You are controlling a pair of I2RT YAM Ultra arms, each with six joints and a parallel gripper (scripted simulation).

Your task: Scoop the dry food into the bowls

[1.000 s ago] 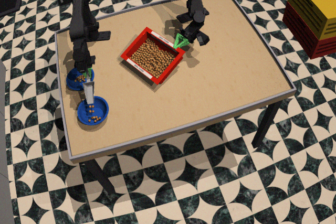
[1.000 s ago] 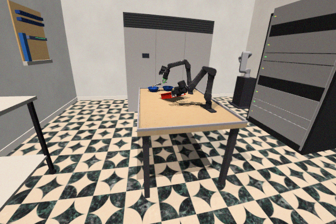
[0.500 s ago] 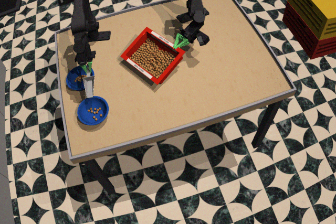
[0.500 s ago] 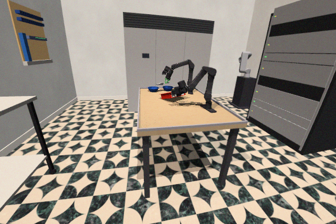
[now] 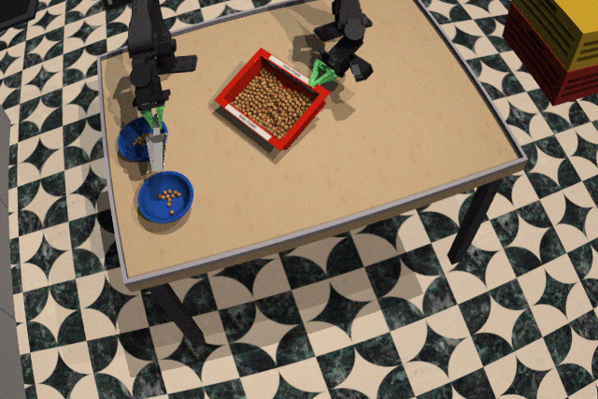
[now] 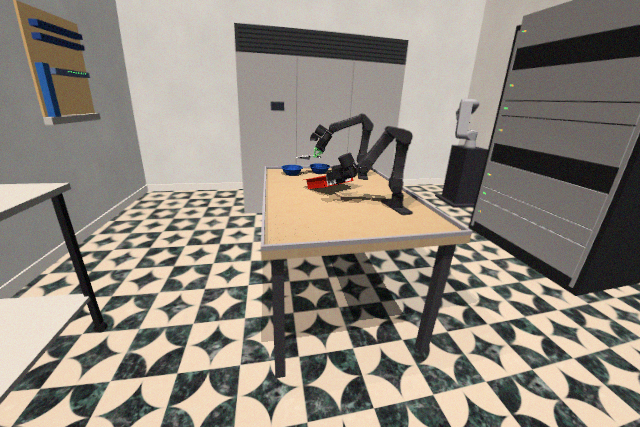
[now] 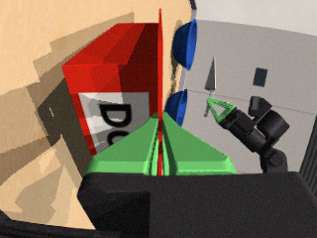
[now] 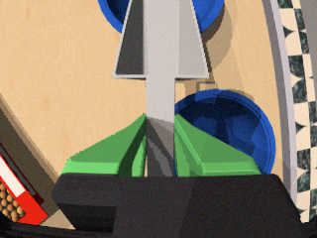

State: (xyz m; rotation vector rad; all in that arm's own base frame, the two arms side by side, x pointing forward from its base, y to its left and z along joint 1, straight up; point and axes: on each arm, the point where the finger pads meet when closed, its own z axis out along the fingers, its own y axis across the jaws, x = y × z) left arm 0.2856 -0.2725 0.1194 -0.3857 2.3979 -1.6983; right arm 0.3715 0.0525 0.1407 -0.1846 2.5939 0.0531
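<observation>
Right now the grey metal scoop is 5 cm ahead of my right hand and 1 cm below it.
</observation>
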